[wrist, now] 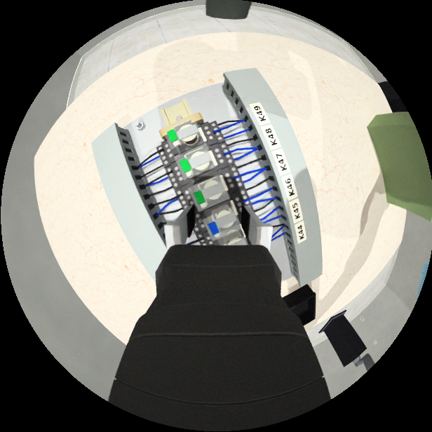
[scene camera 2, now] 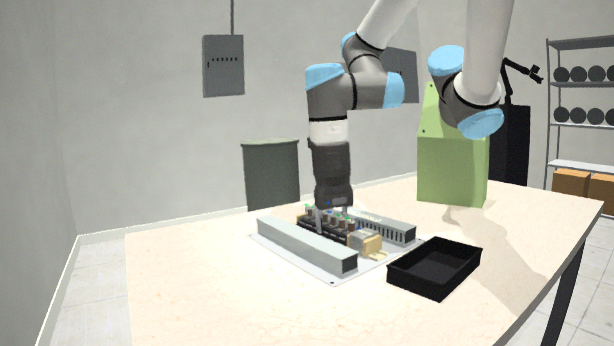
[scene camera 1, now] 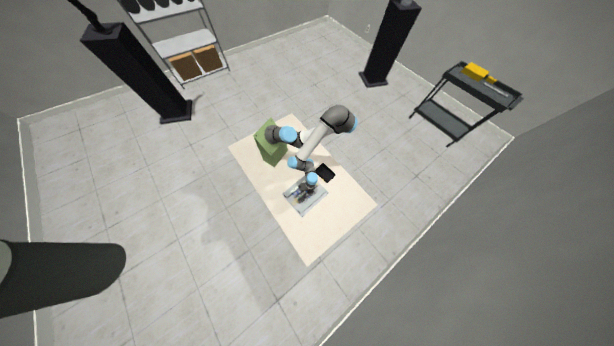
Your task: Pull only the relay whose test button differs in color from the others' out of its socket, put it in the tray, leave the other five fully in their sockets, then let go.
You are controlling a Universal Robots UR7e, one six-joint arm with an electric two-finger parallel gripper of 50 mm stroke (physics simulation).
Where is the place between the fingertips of the gripper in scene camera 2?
332,229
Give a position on a grey panel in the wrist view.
211,101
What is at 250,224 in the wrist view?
The gripper.
